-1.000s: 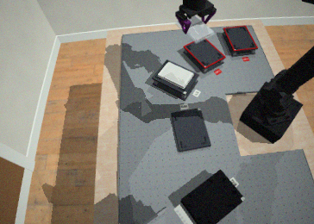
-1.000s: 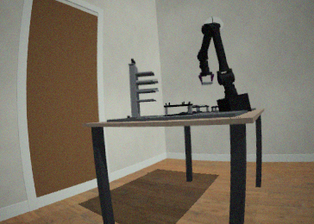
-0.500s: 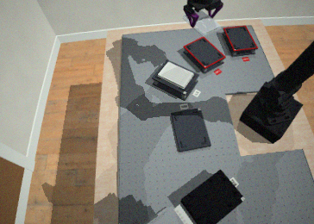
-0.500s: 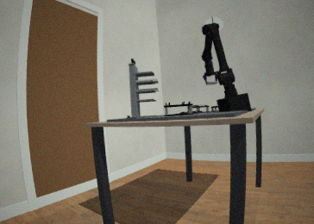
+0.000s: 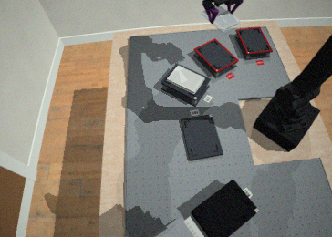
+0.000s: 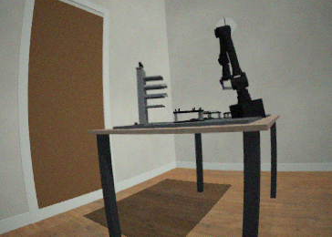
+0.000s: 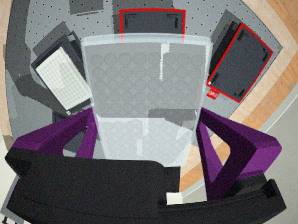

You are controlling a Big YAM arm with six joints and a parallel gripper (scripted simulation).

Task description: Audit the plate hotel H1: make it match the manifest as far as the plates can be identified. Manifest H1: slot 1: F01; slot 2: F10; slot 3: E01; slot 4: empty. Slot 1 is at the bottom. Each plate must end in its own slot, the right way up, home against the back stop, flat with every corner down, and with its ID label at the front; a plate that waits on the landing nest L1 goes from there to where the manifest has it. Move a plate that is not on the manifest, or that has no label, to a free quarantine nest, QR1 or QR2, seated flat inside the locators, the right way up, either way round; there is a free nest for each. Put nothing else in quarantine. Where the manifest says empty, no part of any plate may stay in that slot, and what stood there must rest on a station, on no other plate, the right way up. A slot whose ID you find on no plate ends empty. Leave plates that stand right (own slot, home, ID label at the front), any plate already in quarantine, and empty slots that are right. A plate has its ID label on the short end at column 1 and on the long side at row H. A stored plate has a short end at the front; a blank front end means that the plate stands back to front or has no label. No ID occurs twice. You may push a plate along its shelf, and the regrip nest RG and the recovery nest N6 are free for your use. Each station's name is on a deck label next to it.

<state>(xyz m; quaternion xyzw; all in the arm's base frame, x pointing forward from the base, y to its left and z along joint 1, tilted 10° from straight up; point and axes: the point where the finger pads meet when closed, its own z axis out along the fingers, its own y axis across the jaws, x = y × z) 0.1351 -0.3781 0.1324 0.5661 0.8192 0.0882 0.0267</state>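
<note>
Now: the red-edged nest 210 mm below my hand, 10 mm to the right of it and 10 mm behind it. Round my hand: pale plate right at my hand; then red-framed nest 210 mm below, 210 mm behind, 60 mm to the right; then L1 label 250 mm below, 180 mm to the left, 80 mm ahead.
</note>
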